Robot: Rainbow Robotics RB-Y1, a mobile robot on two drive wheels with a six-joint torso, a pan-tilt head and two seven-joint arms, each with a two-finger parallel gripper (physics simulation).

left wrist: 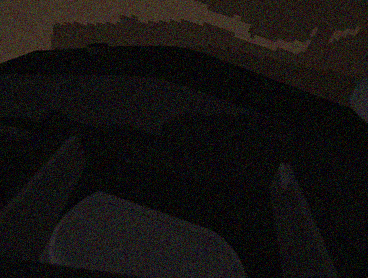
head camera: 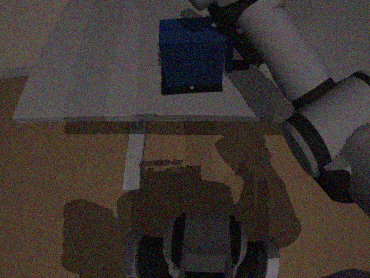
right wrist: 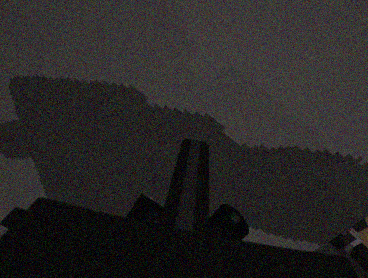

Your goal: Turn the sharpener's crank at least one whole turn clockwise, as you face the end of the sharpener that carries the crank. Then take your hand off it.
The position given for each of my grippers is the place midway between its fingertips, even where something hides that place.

Note:
In view: my right gripper [head camera: 250,56] and a blue pencil sharpener [head camera: 192,52].
My right gripper is seen too in the right wrist view [right wrist: 194,149]. The blue pencil sharpener is seen too in the right wrist view [right wrist: 143,206].

